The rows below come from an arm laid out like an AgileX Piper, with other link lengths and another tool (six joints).
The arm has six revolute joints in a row. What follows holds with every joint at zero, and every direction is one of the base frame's.
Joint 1 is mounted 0.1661 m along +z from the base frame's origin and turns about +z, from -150 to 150 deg.
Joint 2 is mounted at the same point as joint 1 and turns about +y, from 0 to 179.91 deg.
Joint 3 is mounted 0.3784 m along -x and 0.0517 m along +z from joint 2 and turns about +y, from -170 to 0 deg.
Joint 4 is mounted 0.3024 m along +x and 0.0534 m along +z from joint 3 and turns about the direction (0.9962, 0, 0.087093), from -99.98 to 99.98 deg.
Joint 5 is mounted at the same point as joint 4 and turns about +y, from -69.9 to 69.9 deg.
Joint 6 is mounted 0.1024 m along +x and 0.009 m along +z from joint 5 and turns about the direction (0.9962, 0, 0.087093), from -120 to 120 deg.
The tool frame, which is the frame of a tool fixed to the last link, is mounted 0.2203 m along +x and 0.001 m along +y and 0.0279 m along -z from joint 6; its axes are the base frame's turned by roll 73.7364, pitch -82.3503 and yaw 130.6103 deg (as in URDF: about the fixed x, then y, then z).
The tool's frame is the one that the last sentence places.
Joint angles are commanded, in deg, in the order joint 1, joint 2, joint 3, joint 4, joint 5, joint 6. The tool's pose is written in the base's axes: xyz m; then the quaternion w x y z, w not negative. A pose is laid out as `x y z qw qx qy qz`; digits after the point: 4 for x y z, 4 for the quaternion.
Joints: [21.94, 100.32, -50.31, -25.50, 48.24, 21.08]
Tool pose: 0.3203 0.0222 0.0279 0.0483 -0.9766 -0.2085 0.0199
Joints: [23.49, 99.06, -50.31, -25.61, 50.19, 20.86]
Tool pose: 0.3142 0.0250 0.0373 0.0415 -0.9746 -0.2188 0.0243
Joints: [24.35, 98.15, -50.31, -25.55, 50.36, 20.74]
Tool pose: 0.3147 0.0301 0.0422 0.0425 -0.9729 -0.2265 0.0185
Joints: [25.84, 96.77, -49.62, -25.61, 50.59, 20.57]
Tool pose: 0.3104 0.0358 0.0474 0.0420 -0.9696 -0.2404 0.0152
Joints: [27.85, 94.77, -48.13, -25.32, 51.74, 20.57]
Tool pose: 0.2956 0.0395 0.0534 0.0398 -0.9666 -0.2524 0.0200
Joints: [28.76, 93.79, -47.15, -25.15, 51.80, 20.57]
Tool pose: 0.2886 0.0415 0.0546 0.0405 -0.9648 -0.2590 0.0210
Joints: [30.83, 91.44, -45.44, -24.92, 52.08, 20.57]
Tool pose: 0.2764 0.0465 0.0597 0.0418 -0.9605 -0.2745 0.0186
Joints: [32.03, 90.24, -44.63, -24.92, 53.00, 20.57]
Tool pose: 0.2679 0.0462 0.0634 0.0385 -0.9584 -0.2819 0.0220
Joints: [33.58, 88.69, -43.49, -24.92, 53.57, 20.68]
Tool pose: 0.2586 0.0475 0.0669 0.0368 -0.9553 -0.2924 0.0227
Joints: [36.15, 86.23, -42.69, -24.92, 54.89, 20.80]
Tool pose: 0.2493 0.0523 0.0759 0.0348 -0.9501 -0.3095 0.0182
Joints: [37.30, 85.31, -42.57, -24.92, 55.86, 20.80]
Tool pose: 0.2450 0.0536 0.0804 0.0323 -0.9479 -0.3163 0.0184
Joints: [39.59, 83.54, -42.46, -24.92, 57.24, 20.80]
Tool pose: 0.2391 0.0585 0.0887 0.0304 -0.9428 -0.3315 0.0145
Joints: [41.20, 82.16, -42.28, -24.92, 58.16, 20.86]
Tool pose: 0.2344 0.0615 0.0944 0.0296 -0.9392 -0.3418 0.0110
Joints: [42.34, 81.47, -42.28, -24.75, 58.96, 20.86]
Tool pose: 0.2304 0.0637 0.0977 0.0290 -0.9369 -0.3481 0.0113
